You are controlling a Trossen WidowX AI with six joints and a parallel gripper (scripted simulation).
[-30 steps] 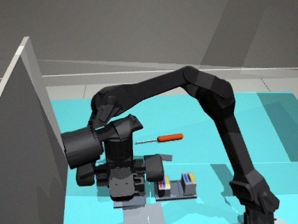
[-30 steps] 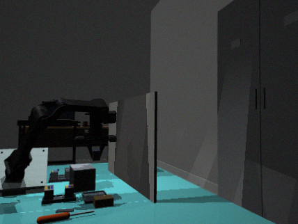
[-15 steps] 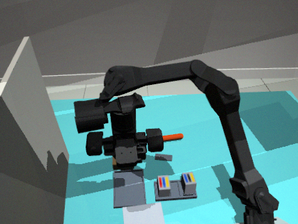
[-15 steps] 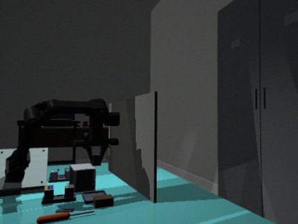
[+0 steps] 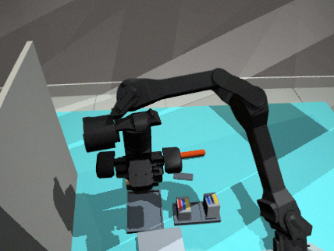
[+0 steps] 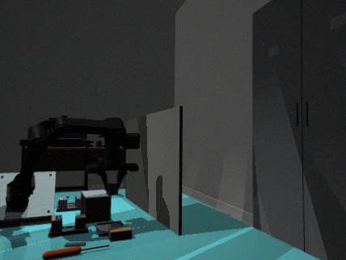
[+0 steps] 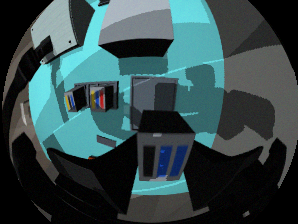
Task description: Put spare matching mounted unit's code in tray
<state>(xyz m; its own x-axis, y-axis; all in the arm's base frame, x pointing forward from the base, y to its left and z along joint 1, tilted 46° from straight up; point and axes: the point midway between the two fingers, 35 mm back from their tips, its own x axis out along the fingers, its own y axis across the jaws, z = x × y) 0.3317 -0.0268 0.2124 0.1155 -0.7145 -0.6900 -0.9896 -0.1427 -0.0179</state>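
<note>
The dark tray lies 130 mm below my gripper tip. The rest, counted from my gripper tip: brown block 120 mm below, 100 mm to the right, 20 mm ahead; grey rack 140 mm behind, 130 mm below, 10 mm to the left; grey mounted unit 190 mm to the left, 80 mm below, 60 mm behind.
</note>
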